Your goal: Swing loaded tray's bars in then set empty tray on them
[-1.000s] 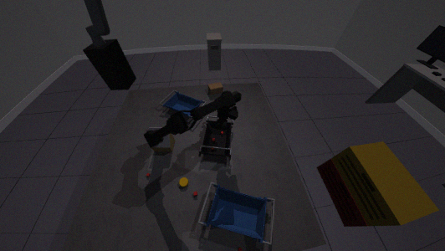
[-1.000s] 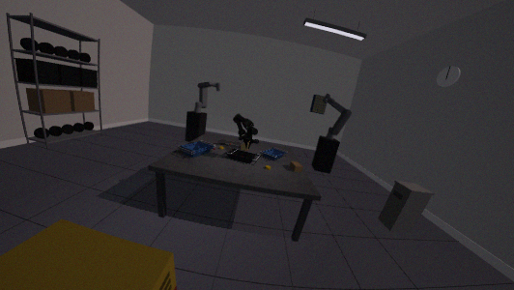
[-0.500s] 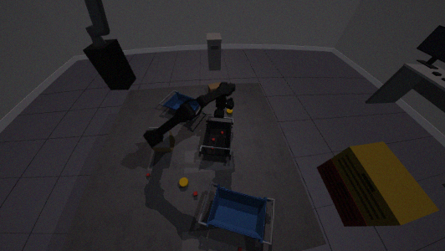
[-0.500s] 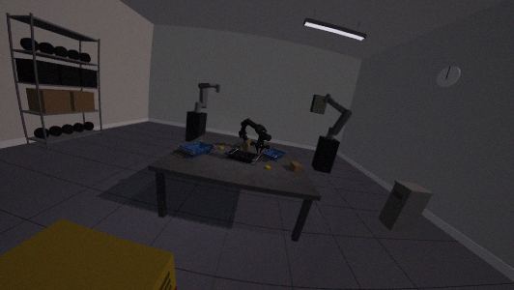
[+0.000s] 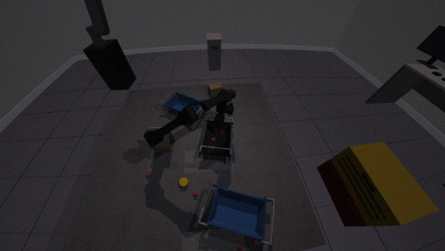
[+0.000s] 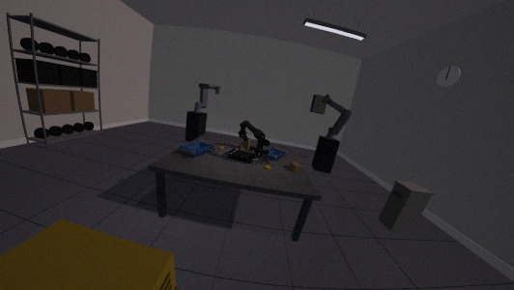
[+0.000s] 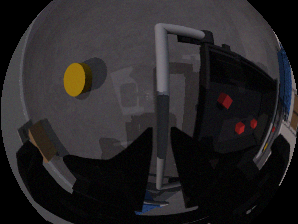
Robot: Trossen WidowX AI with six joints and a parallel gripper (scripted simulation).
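My gripper tip is 310 mm past the blue tray and 150 mm to the right of it. The rest, counted from my gripper tip: brown box 50 mm behind, 380 mm to the left, 20 mm below.
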